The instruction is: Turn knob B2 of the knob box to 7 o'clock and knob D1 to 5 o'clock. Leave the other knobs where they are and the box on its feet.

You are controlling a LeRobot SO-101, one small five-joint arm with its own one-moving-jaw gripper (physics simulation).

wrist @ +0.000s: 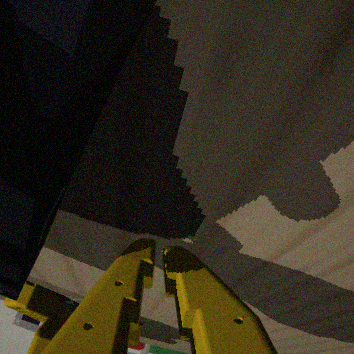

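Where they show: hand at its tool point: [153, 257]; arm's base at its link origin: [74, 300].
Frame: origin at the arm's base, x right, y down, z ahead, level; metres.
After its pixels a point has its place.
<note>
My gripper [159, 246] @[z 0.158, x 0.043, y -0.007 m] is shut and empty, its two yellow jaws side by side with their tips close together in the lower middle of the wrist view. A large, very dark body [35, 125] with a straight slanting edge fills the left side, left of and beyond the jaws. It may be a side of the knob box, but it is too dark to tell. No knob can be made out, so the pointers of B2 and D1 are not visible.
A wood-grained table top [295, 240] @[z 0.172, x 0.073, y 0.000 m] lies under and beyond the jaws, crossed by dark jagged shadows. At the bottom edge, small parts of a red thing [136, 345] and a green thing [165, 350] show between the jaws. A pale surface [11, 332] shows at the lower left.
</note>
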